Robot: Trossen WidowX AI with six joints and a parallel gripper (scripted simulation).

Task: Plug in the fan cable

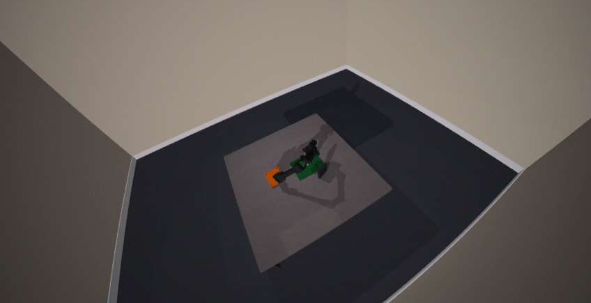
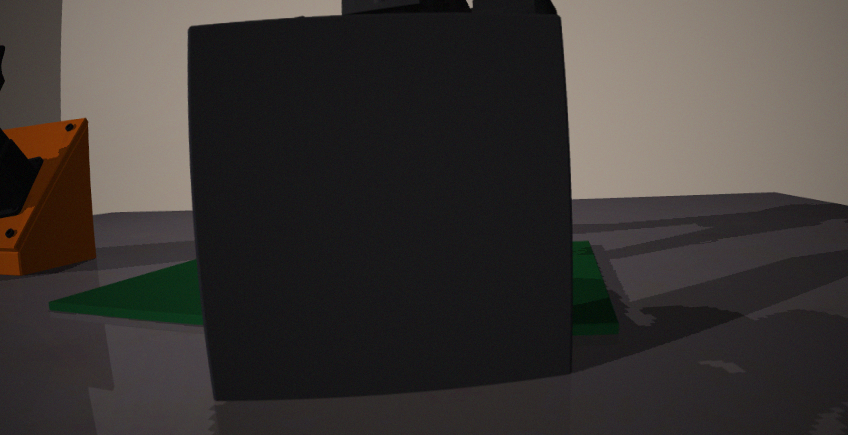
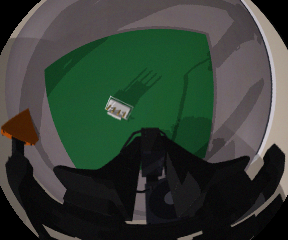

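The four-pin fan header lies 40 mm behind my gripper tip, 20 mm to the left of it and 60 mm below it. Round my gripper tip: green board (40 mm behind, 20 mm to the left, 80 mm below); dark fan plug (10 mm to the right, 10 mm above); black fan (10 mm ahead, 150 mm to the right, 10 mm below).
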